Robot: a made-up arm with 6 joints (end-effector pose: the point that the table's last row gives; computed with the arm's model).
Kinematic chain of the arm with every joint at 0, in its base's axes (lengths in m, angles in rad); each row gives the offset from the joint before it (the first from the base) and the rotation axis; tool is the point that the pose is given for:
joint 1: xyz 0 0 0.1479 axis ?
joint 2: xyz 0 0 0 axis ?
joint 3: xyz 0 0 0.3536 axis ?
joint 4: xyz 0 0 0 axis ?
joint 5: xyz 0.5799 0 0 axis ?
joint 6: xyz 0 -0.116 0 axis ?
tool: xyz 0 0 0
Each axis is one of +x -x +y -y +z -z.
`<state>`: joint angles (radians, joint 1 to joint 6).
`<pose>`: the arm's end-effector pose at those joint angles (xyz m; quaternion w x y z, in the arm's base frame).
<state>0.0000 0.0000 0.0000 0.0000 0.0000 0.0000</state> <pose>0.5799 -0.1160 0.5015 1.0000 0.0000 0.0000 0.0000</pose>
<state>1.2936 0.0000 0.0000 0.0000 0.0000 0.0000</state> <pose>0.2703 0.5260 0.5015 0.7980 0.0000 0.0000 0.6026</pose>
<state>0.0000 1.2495 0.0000 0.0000 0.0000 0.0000</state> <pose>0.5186 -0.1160 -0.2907 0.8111 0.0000 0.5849 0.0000</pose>
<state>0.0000 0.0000 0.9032 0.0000 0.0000 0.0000</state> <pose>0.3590 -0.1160 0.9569 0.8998 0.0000 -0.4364 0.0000</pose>
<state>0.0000 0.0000 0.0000 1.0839 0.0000 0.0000</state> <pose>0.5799 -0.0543 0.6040 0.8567 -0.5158 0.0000 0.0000</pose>
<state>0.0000 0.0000 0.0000 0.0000 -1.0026 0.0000</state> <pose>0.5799 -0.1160 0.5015 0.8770 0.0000 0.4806 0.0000</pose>
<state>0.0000 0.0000 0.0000 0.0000 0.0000 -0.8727</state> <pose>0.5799 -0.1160 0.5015 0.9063 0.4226 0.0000 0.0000</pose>
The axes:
joint 1: +z
joint 2: +y
joint 3: -y
joint 4: -x
joint 5: -y
joint 6: -x

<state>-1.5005 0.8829 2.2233 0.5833 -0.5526 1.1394</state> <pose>-0.0725 -0.3494 0.9516 0.2093 -0.5777 0.2874 -0.7347</pose>
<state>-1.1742 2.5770 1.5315 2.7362 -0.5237 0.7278</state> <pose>0.2990 -0.4381 -0.6296 0.0107 0.7547 -0.5538 -0.3516</pose>
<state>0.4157 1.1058 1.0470 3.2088 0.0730 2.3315</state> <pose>0.7716 0.4671 0.2646 0.9152 0.3418 0.1338 0.1663</pose>
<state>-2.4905 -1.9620 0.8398 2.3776 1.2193 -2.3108</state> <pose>0.7669 0.4791 0.1307 0.2105 -0.8317 0.1503 -0.4913</pose>
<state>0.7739 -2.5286 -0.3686 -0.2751 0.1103 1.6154</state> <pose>-0.2792 -0.4289 0.3583 0.5295 0.0320 -0.7487 -0.3976</pose>
